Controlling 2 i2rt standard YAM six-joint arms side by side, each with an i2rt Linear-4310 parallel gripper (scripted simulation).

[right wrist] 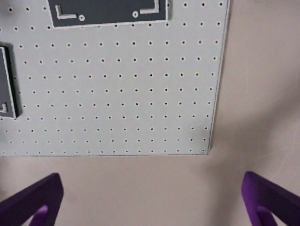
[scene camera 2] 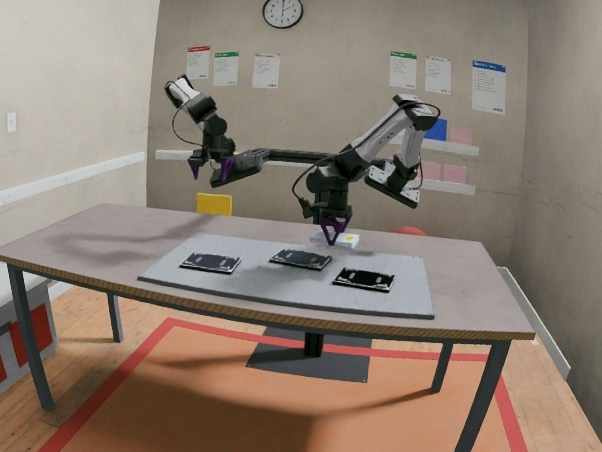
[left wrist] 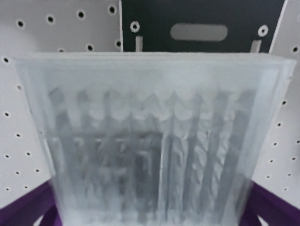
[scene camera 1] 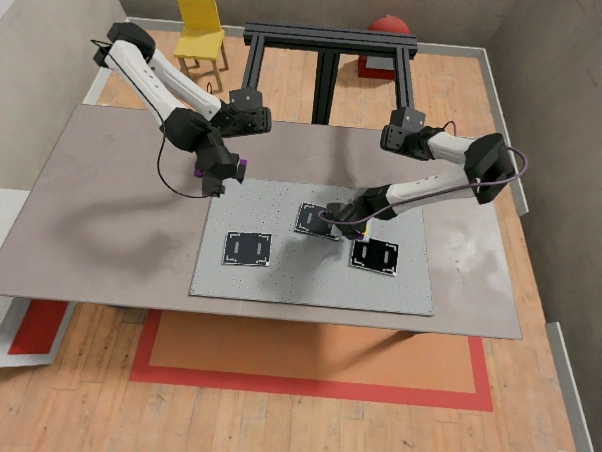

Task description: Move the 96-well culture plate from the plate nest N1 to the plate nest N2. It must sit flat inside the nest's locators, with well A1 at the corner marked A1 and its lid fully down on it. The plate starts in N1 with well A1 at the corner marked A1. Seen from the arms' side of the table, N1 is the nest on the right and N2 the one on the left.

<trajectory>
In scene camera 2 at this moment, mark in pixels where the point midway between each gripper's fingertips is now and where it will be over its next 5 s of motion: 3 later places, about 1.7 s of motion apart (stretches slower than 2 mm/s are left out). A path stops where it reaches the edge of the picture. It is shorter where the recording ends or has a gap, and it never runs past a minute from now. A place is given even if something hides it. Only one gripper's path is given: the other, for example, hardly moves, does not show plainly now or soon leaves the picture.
The left gripper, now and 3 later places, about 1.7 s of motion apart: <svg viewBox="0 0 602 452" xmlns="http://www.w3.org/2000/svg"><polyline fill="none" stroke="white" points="335,241 369,251 367,267 366,274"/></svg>
</trajectory>
